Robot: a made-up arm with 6 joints.
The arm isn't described. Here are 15 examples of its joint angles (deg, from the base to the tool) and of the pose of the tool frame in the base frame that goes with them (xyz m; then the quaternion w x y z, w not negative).
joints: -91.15 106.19 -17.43 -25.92 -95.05 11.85
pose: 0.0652 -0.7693 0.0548 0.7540 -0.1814 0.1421 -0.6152
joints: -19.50 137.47 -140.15 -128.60 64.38 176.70
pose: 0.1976 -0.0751 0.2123 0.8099 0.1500 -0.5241 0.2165
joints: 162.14 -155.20 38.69 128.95 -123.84 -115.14
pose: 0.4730 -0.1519 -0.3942 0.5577 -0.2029 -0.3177 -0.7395
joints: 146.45 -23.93 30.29 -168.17 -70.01 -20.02
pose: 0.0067 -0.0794 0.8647 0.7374 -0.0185 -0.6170 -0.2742
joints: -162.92 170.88 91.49 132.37 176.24 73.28
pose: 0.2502 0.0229 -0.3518 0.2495 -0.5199 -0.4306 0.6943
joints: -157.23 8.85 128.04 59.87 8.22 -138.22
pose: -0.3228 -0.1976 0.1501 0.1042 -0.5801 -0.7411 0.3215
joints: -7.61 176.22 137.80 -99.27 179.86 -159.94
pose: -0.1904 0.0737 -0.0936 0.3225 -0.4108 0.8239 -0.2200
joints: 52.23 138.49 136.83 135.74 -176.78 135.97
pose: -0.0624 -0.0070 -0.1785 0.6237 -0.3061 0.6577 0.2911
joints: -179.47 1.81 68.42 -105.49 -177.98 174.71
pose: -0.3071 -0.0534 0.6010 0.3751 0.6334 0.5218 0.4311
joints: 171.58 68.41 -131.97 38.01 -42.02 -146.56
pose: 0.0363 -0.0226 0.4028 0.4889 0.3258 0.6816 0.4362
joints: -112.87 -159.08 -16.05 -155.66 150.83 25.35
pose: 0.0842 0.1148 -0.6095 0.7953 0.0606 -0.2831 0.5325
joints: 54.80 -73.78 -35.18 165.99 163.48 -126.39
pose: -0.4355 -0.5251 0.0826 0.3312 0.0487 0.6873 0.6447
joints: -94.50 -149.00 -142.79 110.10 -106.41 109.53
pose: -0.0306 -0.1397 -0.1411 0.5316 -0.3538 -0.7618 0.1089
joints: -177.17 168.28 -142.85 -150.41 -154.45 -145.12
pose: -0.2416 -0.0760 -0.0264 0.1043 0.9929 -0.0454 0.0346
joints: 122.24 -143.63 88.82 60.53 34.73 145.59
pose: 0.2453 -0.5486 0.0430 0.8476 0.3781 0.0756 -0.3645
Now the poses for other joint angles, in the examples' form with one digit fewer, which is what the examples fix.
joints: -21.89 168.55 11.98 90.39 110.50 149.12
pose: 0.116 0.081 -0.666 0.779 -0.430 0.375 0.262
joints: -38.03 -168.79 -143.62 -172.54 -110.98 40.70
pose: 0.220 -0.100 -0.112 0.060 -0.780 0.595 -0.184
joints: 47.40 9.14 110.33 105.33 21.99 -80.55
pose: 0.260 0.394 0.272 0.341 -0.252 0.788 0.445
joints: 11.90 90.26 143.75 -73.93 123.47 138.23
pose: 0.113 0.012 -0.100 0.125 -0.207 0.449 -0.860
